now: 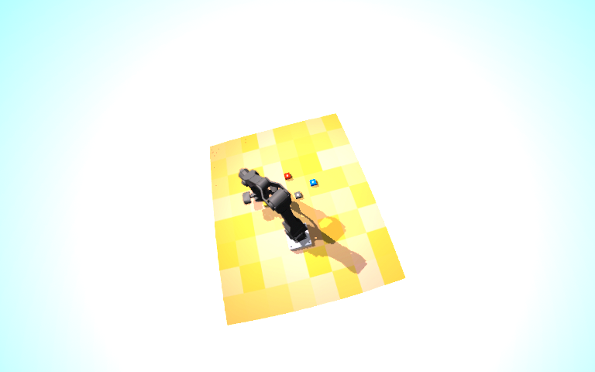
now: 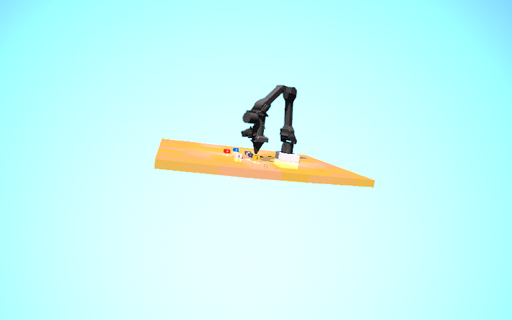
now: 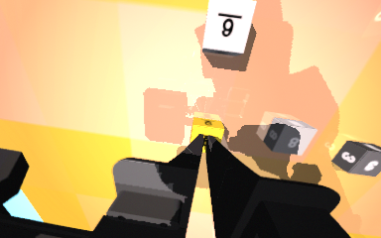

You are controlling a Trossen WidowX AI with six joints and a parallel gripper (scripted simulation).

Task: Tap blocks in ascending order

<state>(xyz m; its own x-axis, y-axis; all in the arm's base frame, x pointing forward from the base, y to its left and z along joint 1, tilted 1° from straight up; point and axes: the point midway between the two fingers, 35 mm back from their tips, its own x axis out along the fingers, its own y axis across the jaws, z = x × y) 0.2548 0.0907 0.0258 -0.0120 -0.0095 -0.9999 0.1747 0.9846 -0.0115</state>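
My gripper tip is now 20 mm above the yellow block and 10 mm past it. The rest, counted from my gripper tip: red block: 170 mm to the right, 90 mm ahead, 20 mm below; blue block: 290 mm to the right, 20 mm below, 10 mm behind.
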